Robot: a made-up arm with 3 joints.
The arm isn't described. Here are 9 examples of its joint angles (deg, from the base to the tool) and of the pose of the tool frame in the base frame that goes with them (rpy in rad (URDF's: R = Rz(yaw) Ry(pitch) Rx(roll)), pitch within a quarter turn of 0, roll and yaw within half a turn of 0; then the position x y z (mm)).
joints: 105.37 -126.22 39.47
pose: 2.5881 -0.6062 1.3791 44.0 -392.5 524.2
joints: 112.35 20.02 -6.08
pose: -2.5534 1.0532 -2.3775 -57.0 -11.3 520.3
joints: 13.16 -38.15 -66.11
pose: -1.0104 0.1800 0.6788 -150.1 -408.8 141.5
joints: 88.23 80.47 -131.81
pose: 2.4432 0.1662 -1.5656 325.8 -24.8 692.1
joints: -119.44 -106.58 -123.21
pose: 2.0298 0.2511 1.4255 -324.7 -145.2 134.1
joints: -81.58 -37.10 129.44
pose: 0.9290 -0.9092 1.3795 -511.9 -2.1 -230.8
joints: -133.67 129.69 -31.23
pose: 1.9181 0.4802 -1.0504 264.4 60.9 131.5
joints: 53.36 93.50 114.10
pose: 1.0610 -0.0490 -1.6073 366.8 8.2 300.6
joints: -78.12 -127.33 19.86
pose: -0.9655 0.6353 1.7265 75.2 -340.5 -156.5
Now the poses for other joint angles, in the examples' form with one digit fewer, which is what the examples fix.
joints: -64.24 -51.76 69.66
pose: 0.196 -0.591 1.241 -358 15 -318
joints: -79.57 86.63 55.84
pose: 2.363 -0.058 -1.560 -9 47 291
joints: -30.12 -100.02 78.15
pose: 0.845 0.087 1.722 -563 -306 26
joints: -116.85 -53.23 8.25
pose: -1.990 -0.563 1.896 333 -132 -126
